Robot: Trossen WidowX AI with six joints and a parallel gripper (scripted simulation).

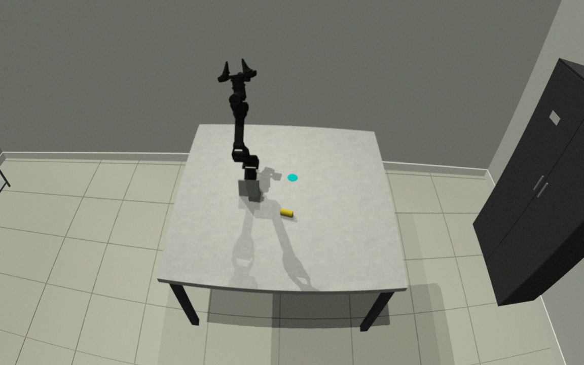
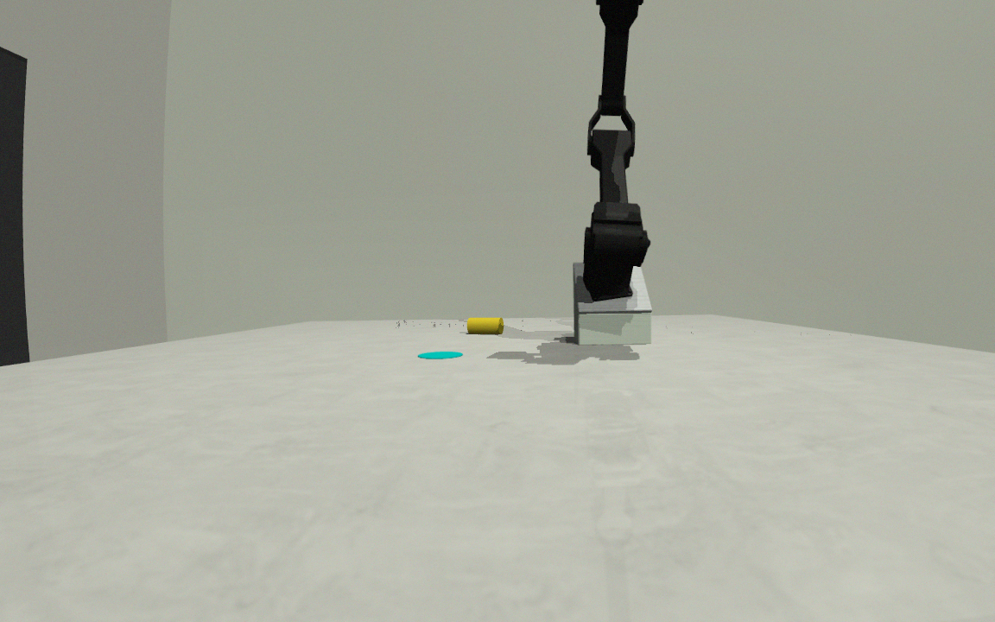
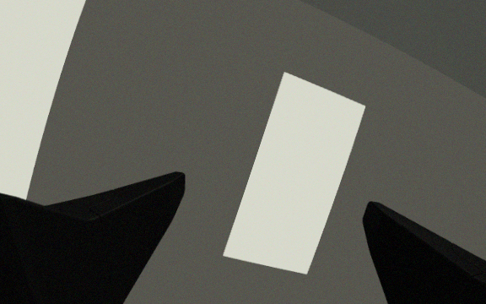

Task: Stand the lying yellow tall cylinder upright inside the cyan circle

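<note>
The yellow cylinder is 26 cm ahead of my gripper tip, 28 cm to the right of it and 80 cm below it. Round my gripper tip: cyan circle 32 cm ahead, 81 cm below.
</note>
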